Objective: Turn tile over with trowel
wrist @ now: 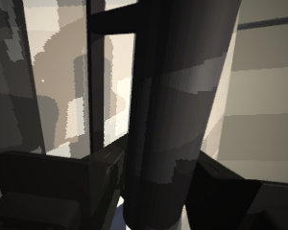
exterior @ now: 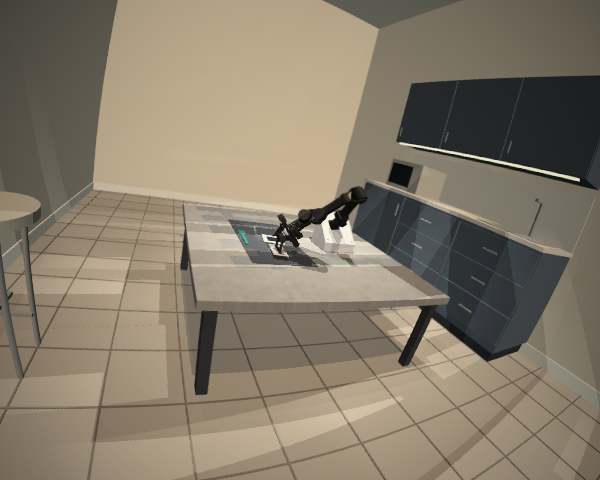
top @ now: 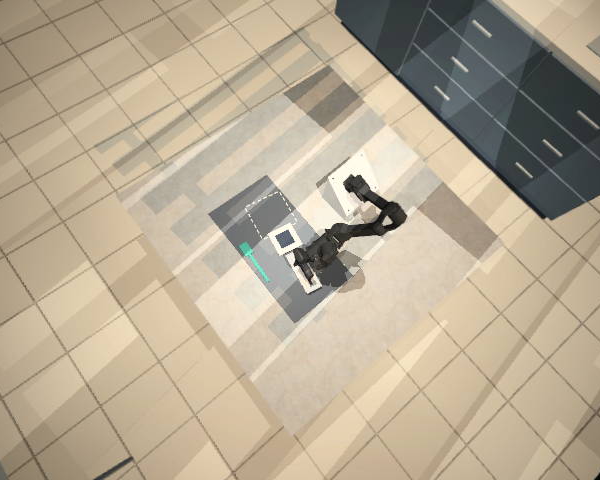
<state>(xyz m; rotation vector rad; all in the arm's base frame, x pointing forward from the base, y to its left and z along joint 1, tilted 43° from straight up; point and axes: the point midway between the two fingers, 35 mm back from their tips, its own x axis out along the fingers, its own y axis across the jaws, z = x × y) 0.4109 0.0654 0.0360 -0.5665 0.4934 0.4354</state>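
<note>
My gripper tip is 130 mm to the left of the tile, 70 mm past it and 50 mm above it. From my gripper tip the other things lie so: trowel: 20 mm behind, 10 mm to the left, 10 mm below; then teal flat tool: 180 mm to the right, 100 mm ahead, 50 mm below; then grey mat: 130 mm to the right, 80 mm below, 40 mm behind.
</note>
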